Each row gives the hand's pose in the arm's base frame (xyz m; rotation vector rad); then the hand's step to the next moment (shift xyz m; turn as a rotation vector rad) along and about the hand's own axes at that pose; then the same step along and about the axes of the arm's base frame.
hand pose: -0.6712 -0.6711 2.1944 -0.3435 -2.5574 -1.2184
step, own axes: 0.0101 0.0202 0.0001 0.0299 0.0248 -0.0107
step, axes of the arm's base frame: -0.0027 0.0134 0.0180 -0.0179 0.0095 0.0348
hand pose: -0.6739 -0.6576 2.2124 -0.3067 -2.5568 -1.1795
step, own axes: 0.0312 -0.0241 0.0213 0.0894 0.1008 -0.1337
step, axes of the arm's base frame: -0.0406 0.0029 -0.0187 -0.0262 -0.0324 0.1852
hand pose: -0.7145 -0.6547 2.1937 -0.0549 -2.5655 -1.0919
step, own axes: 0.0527 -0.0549 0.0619 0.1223 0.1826 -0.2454
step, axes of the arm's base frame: -0.0775 -0.0002 -0.0601 -0.0092 -0.0571 0.3243
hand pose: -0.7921 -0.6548 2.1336 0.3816 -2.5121 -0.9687
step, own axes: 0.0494 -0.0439 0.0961 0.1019 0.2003 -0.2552
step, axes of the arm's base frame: -0.0843 0.0039 -0.0805 0.0115 -0.0419 0.3373
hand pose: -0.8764 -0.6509 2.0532 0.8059 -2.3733 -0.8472
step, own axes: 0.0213 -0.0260 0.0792 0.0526 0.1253 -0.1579
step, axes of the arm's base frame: -0.0540 0.0006 -0.0670 0.0140 -0.0181 0.2071
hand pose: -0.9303 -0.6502 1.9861 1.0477 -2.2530 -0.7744
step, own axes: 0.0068 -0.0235 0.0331 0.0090 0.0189 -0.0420
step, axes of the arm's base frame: -0.0142 -0.0090 -0.0376 0.0136 -0.0085 0.0441
